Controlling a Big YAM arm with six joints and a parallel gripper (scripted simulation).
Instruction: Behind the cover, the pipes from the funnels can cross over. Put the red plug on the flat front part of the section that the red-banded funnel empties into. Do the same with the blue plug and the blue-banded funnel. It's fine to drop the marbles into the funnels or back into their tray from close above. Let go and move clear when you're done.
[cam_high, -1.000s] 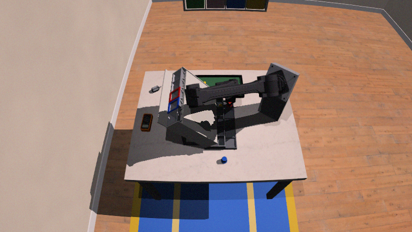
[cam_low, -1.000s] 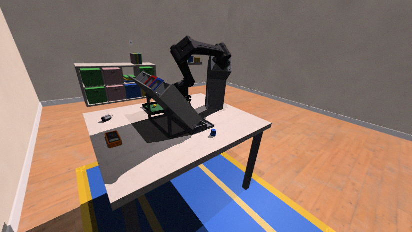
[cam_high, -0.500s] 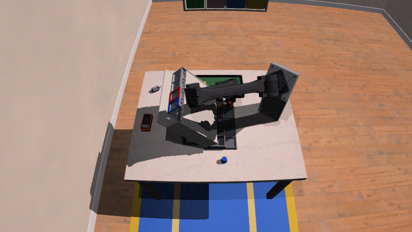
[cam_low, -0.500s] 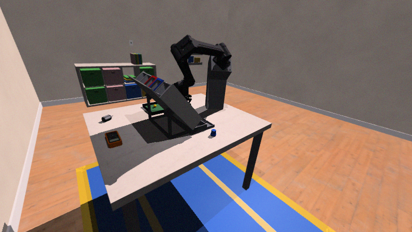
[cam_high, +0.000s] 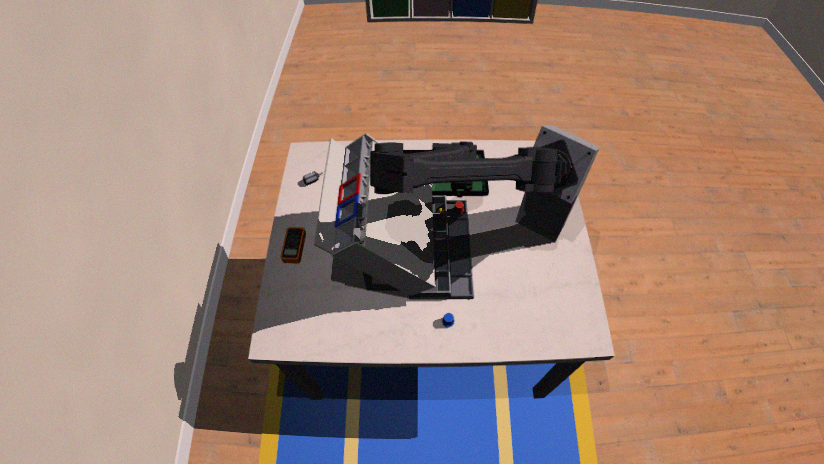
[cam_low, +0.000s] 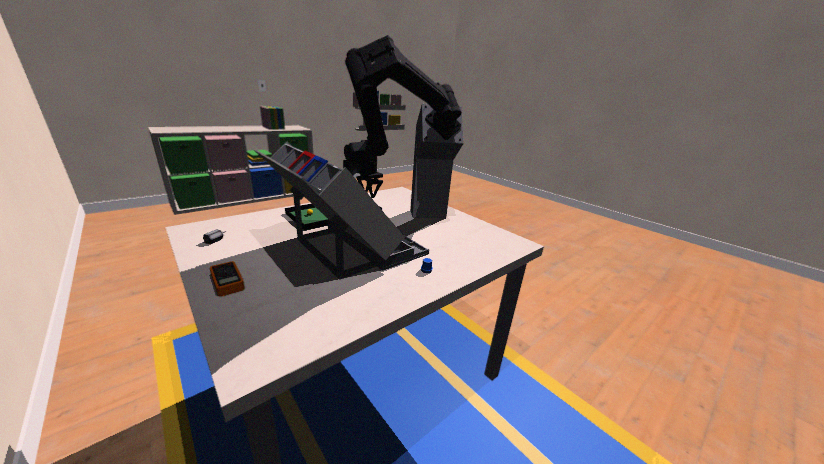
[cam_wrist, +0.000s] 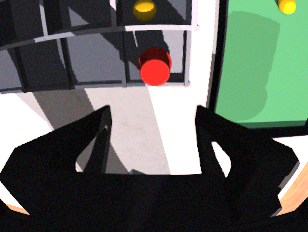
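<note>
The green marble tray lies 70 mm ahead of my hand, 180 mm to the right of it and 130 mm below it. The rest, counted from my hand: sloped grey cover 180 mm ahead, 160 mm to the left, 70 mm above; then orange device 560 mm ahead, 180 mm to the left, 120 mm below.
</note>
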